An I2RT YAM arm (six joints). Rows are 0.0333 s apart.
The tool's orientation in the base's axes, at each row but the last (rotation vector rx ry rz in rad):
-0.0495 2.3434 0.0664
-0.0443 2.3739 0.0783
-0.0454 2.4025 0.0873
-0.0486 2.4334 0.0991
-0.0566 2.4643 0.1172
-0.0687 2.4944 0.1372
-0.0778 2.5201 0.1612
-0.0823 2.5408 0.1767
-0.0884 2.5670 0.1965
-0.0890 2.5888 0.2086
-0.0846 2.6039 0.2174
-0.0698 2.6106 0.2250
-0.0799 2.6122 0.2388
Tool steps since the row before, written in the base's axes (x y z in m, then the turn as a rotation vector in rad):
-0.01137 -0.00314 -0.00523 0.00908 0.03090 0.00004
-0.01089 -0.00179 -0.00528 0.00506 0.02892 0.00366
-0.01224 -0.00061 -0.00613 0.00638 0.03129 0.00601
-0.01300 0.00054 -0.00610 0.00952 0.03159 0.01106
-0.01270 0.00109 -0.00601 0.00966 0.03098 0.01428
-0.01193 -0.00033 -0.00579 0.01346 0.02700 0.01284
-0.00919 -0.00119 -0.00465 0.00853 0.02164 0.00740
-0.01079 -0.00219 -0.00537 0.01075 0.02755 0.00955
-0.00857 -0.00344 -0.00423 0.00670 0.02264 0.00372
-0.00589 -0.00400 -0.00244 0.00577 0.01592 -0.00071
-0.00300 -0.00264 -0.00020 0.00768 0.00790 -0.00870
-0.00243 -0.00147 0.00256 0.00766 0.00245 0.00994
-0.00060 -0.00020 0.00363 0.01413 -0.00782 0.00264
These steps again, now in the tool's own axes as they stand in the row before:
0.01173 -0.00267 -0.00466 -0.00685 0.03033 0.00840
0.01152 -0.00142 -0.00386 -0.00645 0.02873 0.00288
0.01318 -0.00022 -0.00373 -0.00903 0.03114 0.00221
0.01384 0.00098 -0.00373 -0.01470 0.03154 0.00044
0.01366 0.00156 -0.00311 -0.01681 0.03115 -0.00204
0.01302 0.00018 -0.00254 -0.01892 0.02676 0.00091
0.01021 -0.00078 -0.00165 -0.01165 0.02138 0.00178
0.01199 -0.00169 -0.00188 -0.01481 0.02724 0.00210
0.00957 -0.00302 -0.00155 -0.00815 0.02210 0.00403
0.00639 -0.00365 -0.00161 -0.00491 0.01500 0.00618
0.00274 -0.00232 -0.00177 -0.00236 0.00580 0.01257
0.00084 -0.00085 -0.00363 -0.01162 0.00316 -0.00430
-0.00128 0.00042 -0.00343 -0.01348 -0.00871 0.00319

